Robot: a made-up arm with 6 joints.
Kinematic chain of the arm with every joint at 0, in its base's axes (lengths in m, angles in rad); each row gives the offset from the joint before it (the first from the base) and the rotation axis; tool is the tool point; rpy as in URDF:
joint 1: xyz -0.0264 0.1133 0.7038 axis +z
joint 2: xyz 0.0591 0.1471 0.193 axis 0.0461 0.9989 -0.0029
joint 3: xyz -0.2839 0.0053 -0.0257 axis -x
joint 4: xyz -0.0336 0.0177 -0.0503 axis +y
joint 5: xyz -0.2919 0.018 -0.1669 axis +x
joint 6: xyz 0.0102 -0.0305 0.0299 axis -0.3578 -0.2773 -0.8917
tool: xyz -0.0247 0.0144 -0.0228 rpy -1.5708 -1.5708 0
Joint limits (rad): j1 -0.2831..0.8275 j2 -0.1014..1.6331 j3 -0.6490..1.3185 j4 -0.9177..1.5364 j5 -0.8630..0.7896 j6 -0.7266..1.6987
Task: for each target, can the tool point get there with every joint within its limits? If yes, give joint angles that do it. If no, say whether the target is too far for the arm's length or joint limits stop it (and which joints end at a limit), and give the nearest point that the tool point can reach.
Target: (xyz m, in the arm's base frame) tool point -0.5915 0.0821 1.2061
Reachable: yes | joints 0.4922 0.7774 -0.3790 0.1623 0.4584 1.0744
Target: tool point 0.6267 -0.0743 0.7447
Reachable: no: joint limits stop it (at a limit: joint 1, joint 2, joint 3, joint 4, joint 5, joint 6) | nearest point -0.0449 -0.2180 0.7258 | short by 0.687 m
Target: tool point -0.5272 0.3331 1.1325
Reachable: yes | joints 0.0016 0.2217 0.2961 1.0630 -0.7269 -0.0987
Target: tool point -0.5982 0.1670 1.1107
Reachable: yes | joints 0.0222 0.4938 0.9706 0.2387 -0.4592 -0.4501
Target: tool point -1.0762 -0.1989 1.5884
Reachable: no: too far | nearest point -0.5728 -0.0479 1.2734 | short by 0.613 m
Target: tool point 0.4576 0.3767 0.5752
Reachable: no: joint limits stop it (at a limit: joint 1, joint 2, joint 4, joint 5, joint 6) | nearest point -0.1495 0.5384 0.5309 | short by 0.630 m
